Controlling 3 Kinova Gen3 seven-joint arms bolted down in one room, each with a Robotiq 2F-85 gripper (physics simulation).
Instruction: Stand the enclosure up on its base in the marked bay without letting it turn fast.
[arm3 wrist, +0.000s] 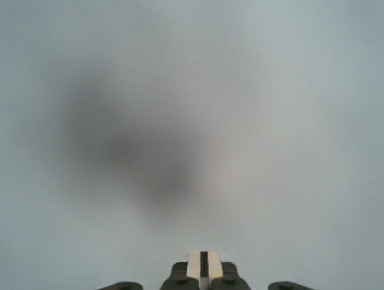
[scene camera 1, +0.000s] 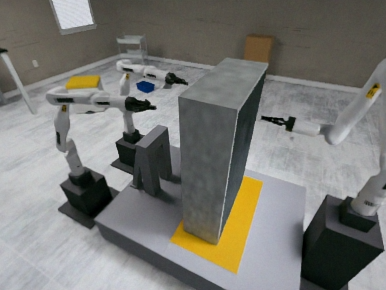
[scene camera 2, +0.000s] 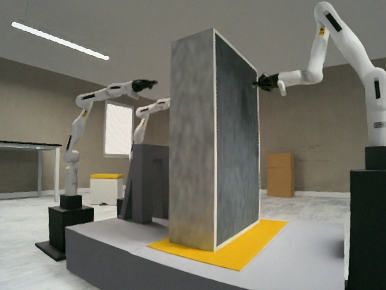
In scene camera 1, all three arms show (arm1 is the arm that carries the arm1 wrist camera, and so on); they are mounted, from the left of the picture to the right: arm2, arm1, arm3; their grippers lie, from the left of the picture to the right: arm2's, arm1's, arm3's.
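The tall grey enclosure (scene camera 1: 207, 165) (scene camera 2: 192, 140) stands upright on its narrow base on the yellow marked bay (scene camera 1: 240, 231) (scene camera 2: 250, 245); its far bottom edges are hidden. Its blurred face (arm3 wrist: 260, 125) fills the arm3 wrist view. Arm3's gripper (arm3 wrist: 204, 256) (scene camera 1: 263, 118) is shut, close to the dark face; contact cannot be told. Arm2's gripper (scene camera 1: 154, 107) looks shut, left of the enclosure, with a gap. Arm1's gripper (scene camera 1: 186, 83) looks shut, near the enclosure's upper left. In scene camera 2, one gripper (scene camera 2: 156, 82) is left of the enclosure, another (scene camera 2: 255, 84) at its right edge; a third is hidden.
A grey angled support (scene camera 1: 148, 167) (scene camera 2: 142, 182) stands left of the enclosure on the grey platform (scene camera 1: 282, 200) (scene camera 2: 320, 250). Black arm pedestals (scene camera 1: 86, 197) (scene camera 1: 340, 240) (scene camera 2: 70, 225) flank the platform. A brown box (scene camera 1: 258, 47) (scene camera 2: 280, 175) stands by the back wall.
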